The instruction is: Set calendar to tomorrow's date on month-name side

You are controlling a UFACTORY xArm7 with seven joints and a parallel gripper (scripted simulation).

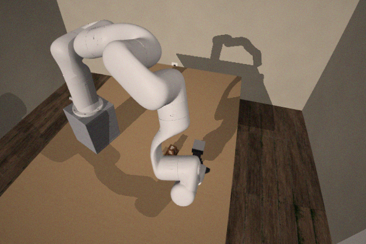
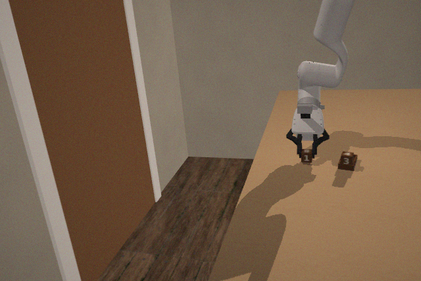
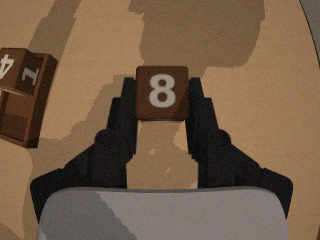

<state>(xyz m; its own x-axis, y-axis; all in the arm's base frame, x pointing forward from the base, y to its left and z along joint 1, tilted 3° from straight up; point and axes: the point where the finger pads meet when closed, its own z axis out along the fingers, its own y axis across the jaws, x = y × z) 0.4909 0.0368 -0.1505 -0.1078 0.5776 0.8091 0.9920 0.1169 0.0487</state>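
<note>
Now: hand 10 mm to the right of the digit cube and 10 mm above it. Round my hand: brown calendar tray (120 mm behind, 20 mm below, 10 mm to the left).
</note>
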